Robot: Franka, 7 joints.
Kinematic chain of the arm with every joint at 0, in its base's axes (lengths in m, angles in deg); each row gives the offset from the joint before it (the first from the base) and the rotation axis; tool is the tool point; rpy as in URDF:
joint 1: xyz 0 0 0.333 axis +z
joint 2: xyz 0 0 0 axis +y
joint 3: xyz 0 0 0.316 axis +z
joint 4: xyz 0.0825 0 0 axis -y
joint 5: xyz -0.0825 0 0.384 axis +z
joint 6: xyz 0 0 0 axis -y
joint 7: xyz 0.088 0 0 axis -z
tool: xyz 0 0 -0.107 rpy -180 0 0
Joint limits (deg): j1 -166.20..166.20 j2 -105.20..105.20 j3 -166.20..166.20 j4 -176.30..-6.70 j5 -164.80..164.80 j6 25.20..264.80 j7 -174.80..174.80
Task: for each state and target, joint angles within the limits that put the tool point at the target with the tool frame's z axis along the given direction. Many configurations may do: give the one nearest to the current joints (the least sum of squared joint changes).
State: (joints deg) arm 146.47 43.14 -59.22 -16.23 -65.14 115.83 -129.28
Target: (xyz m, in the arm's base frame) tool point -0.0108 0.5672 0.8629 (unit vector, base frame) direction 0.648 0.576 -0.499
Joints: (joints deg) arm 141.45 11.18 -55.35 -59.32 -33.62 108.44 -129.28
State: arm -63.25 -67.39 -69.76 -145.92 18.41 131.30 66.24
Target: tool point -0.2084 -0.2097 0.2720 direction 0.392 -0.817 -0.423
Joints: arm -84.72 -56.71 -71.49 -176.30 32.63 157.42 66.24
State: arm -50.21 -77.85 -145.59 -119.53 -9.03 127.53 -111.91
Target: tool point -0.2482 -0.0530 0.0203 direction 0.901 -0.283 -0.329
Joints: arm -51.22 -54.65 -141.87 -145.30 -19.14 114.53 -111.91
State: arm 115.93 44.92 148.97 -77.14 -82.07 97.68 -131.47
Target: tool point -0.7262 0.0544 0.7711 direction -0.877 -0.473 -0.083
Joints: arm 155.73 72.02 132.84 -36.01 -89.98 132.84 -131.47
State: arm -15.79 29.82 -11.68 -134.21 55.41 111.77 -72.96
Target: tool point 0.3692 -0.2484 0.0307 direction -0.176 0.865 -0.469
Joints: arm -24.19 46.54 -15.37 -116.76 43.95 97.59 -72.96
